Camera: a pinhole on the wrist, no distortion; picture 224 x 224 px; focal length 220.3 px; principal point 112.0 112.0 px. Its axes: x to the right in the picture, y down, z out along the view. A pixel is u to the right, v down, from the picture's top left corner.
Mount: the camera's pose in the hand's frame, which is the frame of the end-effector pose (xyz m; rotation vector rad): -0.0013 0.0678 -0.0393 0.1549 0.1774 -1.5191
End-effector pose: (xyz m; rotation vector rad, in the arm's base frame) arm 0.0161 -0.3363 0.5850 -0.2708 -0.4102 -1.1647
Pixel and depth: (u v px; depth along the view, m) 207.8 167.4 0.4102
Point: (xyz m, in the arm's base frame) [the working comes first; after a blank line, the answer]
In the camera's frame: 0.1784 0.1032 0.4102

-0.1745 -0.3709 0.9254
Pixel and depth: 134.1 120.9 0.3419
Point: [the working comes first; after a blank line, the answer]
In the camera's frame: 0.0343 0.0138 0.3419

-0.0608 -0.2486 0.8511
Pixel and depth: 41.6 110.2 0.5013
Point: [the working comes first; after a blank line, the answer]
In the camera's frame: -0.1602 -0.0041 0.5013

0.0417 -0.0895 1.0177
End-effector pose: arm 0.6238 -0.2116 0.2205 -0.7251 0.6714 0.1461
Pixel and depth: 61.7 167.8 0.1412
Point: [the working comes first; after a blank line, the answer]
In the camera's frame: -0.0322 0.0358 0.1412

0.6814 -0.0930 0.2163
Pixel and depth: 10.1 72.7 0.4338
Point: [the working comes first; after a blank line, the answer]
In the camera's frame: -0.2007 -0.0774 0.4338

0.7244 0.2030 0.4094
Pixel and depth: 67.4 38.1 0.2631
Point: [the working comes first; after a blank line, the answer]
In the camera's frame: -0.0533 -0.0883 0.2631

0.6538 -0.0071 0.3664
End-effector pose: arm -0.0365 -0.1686 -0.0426 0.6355 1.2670 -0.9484
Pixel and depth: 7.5 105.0 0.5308
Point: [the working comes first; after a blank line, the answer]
In the camera's frame: -0.2518 -0.0169 0.5308

0.4039 -0.5118 0.0712
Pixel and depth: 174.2 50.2 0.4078
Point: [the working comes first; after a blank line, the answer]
In the camera's frame: 0.1151 -0.1144 0.4078

0.0119 -0.4926 0.1435
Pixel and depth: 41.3 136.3 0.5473
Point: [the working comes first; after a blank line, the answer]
In the camera's frame: -0.1756 0.0604 0.5473

0.3412 -0.5669 0.0000
